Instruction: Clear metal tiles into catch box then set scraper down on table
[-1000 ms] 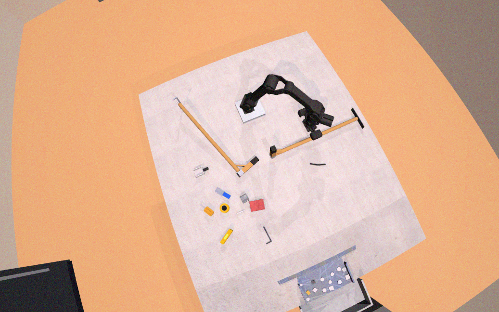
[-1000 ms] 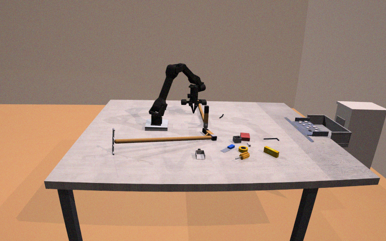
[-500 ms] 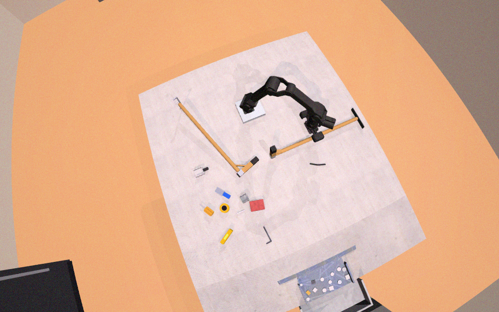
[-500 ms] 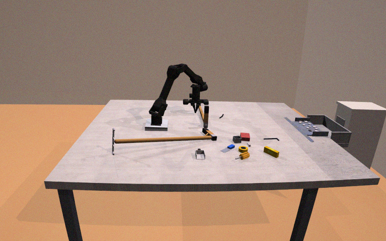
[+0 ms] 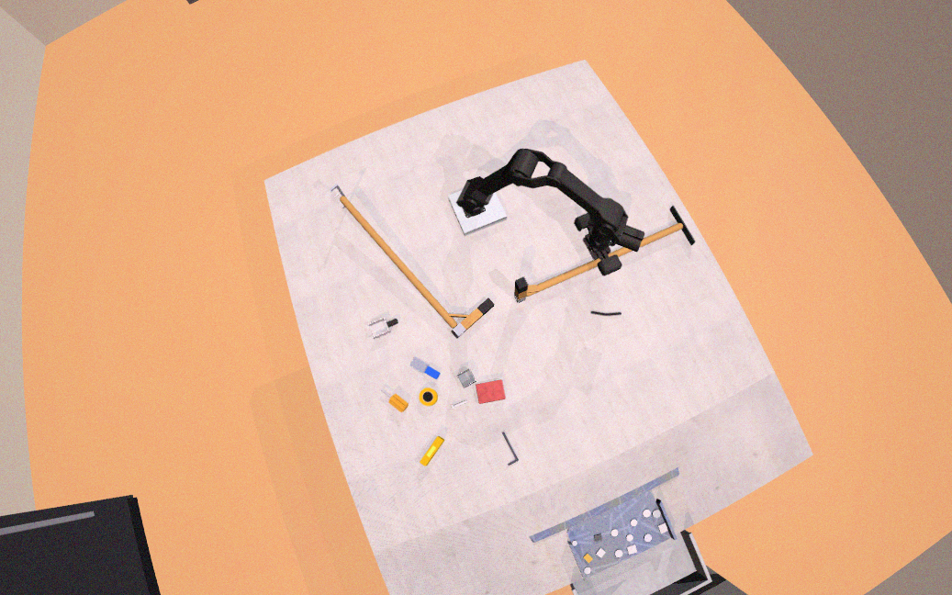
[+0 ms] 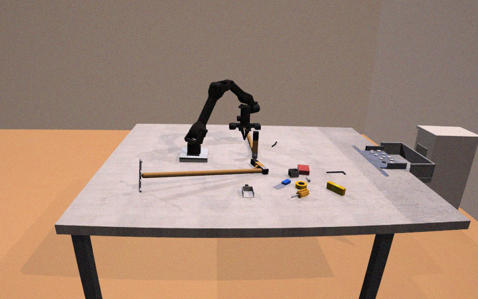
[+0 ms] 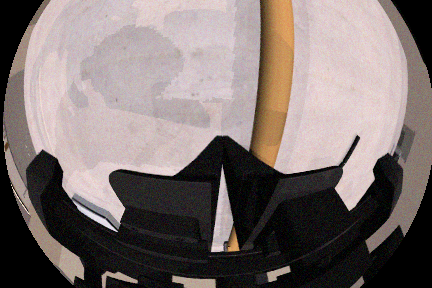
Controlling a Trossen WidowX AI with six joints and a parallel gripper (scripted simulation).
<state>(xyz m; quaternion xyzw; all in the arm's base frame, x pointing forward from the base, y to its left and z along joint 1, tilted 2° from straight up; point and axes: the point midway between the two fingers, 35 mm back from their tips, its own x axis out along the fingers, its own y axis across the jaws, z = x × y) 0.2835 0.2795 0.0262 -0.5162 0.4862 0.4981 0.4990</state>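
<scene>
The long scraper lies 50 mm above my gripper tip, 30 mm ahead of it and 20 mm to the left of it. From my gripper tip the other things lie so: grey box (490 mm to the right, 200 mm ahead, 10 mm below); then blue piece (590 mm to the right, 130 mm ahead, 10 mm below); then red block (440 mm to the right, 260 mm ahead).
</scene>
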